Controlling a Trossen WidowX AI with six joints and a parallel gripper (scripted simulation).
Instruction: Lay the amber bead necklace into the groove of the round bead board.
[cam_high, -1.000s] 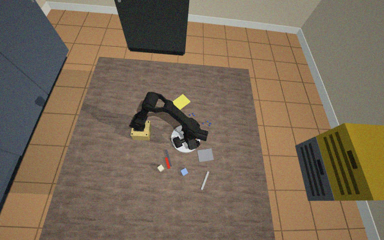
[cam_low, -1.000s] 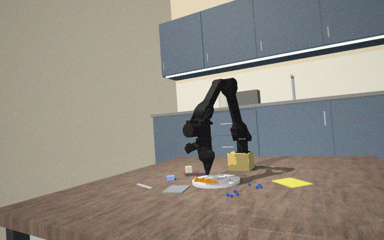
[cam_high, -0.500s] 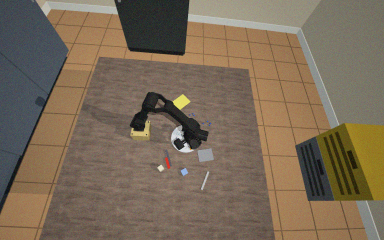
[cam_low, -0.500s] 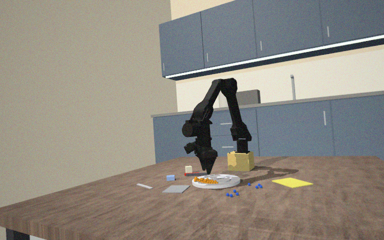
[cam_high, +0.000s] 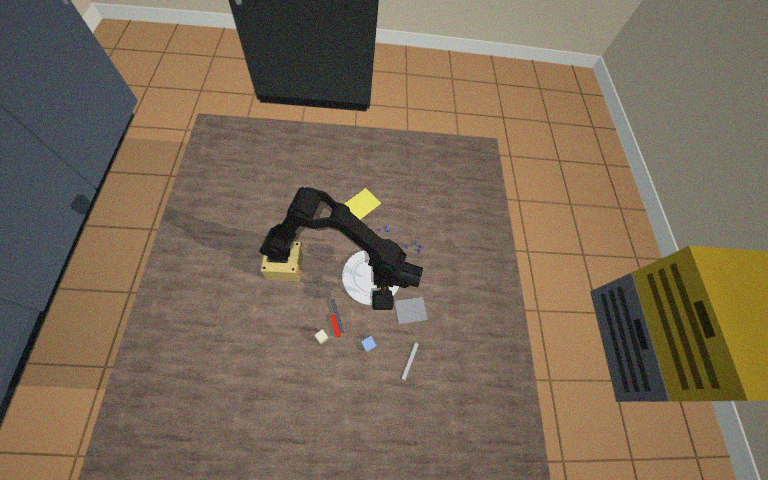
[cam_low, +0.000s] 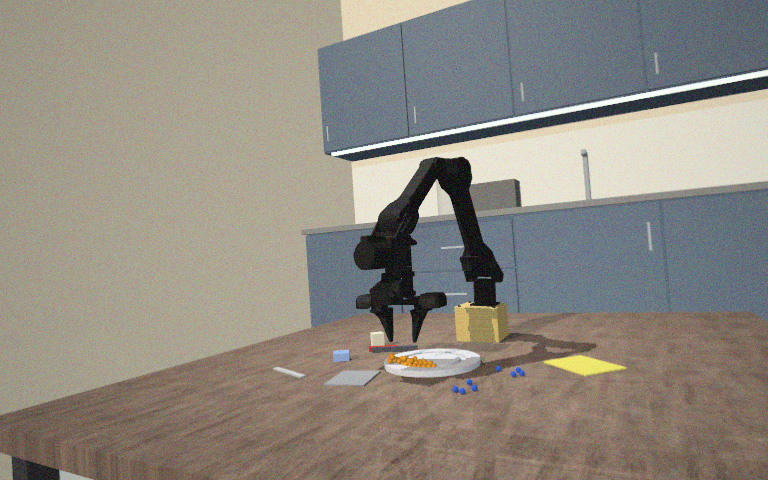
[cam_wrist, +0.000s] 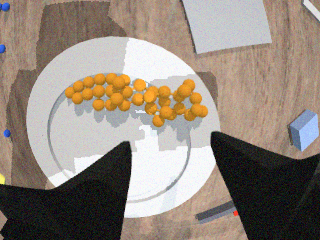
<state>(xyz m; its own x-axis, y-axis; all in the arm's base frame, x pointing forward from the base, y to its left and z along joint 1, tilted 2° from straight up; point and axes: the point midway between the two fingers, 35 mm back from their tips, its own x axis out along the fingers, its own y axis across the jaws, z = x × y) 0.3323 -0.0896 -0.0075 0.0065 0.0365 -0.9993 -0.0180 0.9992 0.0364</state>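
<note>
The grey square tile is 110 mm ahead of my gripper tip, 60 mm to the right of it and 50 mm below it. Also, from my gripper tip: cream cube: 180 mm behind, 160 mm to the right, 30 mm below; then red stick: 140 mm behind, 100 mm to the right, 50 mm below; then light blue cube: 170 mm to the right, 40 mm below, 30 mm behind.
</note>
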